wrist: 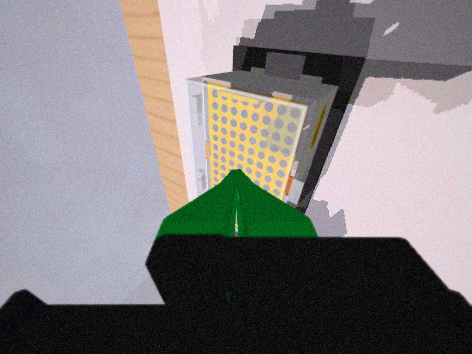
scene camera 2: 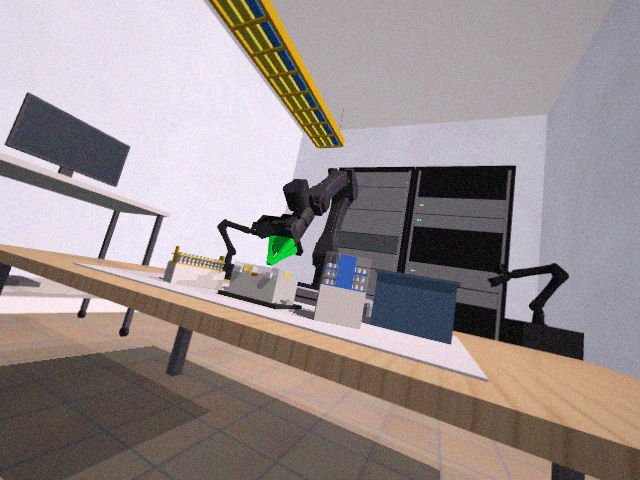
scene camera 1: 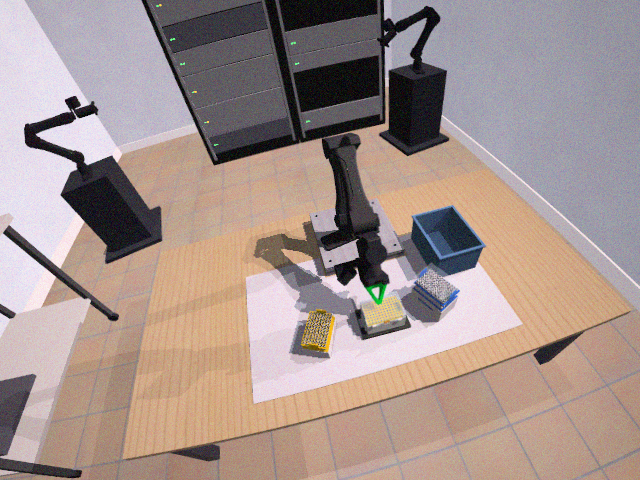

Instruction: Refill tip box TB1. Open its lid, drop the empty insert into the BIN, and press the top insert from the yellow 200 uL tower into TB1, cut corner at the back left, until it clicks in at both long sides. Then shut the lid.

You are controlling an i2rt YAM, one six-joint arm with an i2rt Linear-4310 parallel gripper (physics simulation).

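Observation:
Tip box TB1 [scene camera 1: 388,323] [scene camera 2: 257,288] [wrist: 320,107] sits on a black base near the middle of the mat. Its clear lid is down over the yellow insert [scene camera 1: 382,310] [wrist: 242,132], whose holes look empty; whether the lid is latched I cannot tell. My gripper [scene camera 1: 379,301] [scene camera 2: 269,264] [wrist: 236,177] is shut and empty, its green tips pointing down close to the lid's top; whether they touch it is unclear. The yellow tower [scene camera 1: 317,331] [scene camera 2: 193,272] stands to the left of TB1 in the first scene view. The blue BIN [scene camera 1: 462,259] [scene camera 2: 413,310] stands at the back right.
A blue tip tower [scene camera 1: 436,287] [scene camera 2: 345,272] stands between TB1 and the BIN. The white mat [scene camera 1: 281,379] [scene camera 2: 439,359] lies under the boxes on the wooden table [scene camera 1: 191,413] [scene camera 2: 516,408]. The arm's metal base plate [scene camera 1: 390,232] is behind TB1.

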